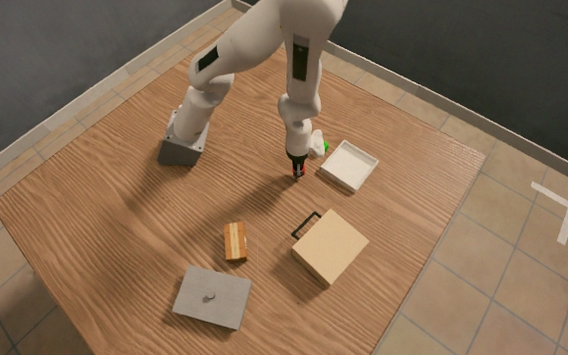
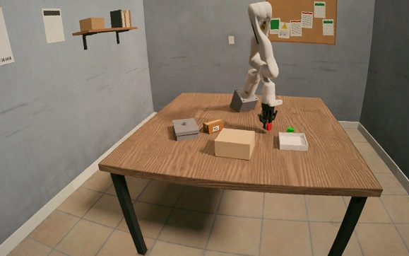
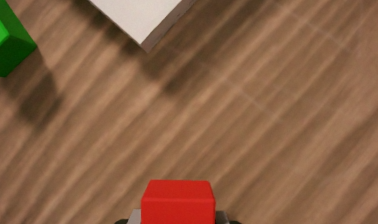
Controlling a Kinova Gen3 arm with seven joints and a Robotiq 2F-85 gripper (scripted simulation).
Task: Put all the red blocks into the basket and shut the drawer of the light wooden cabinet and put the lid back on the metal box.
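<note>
The white basket is 8 cm ahead of my hand, 17 cm to the left of it and 3 cm below it. From my hand the other things lie so: green block 3 cm behind, 13 cm to the left, 3 cm below; then light wooden cabinet 26 cm ahead, 9 cm to the right, 1 cm below; then brown cardboard box 9 cm ahead, 30 cm to the right, 1 cm below.
</note>
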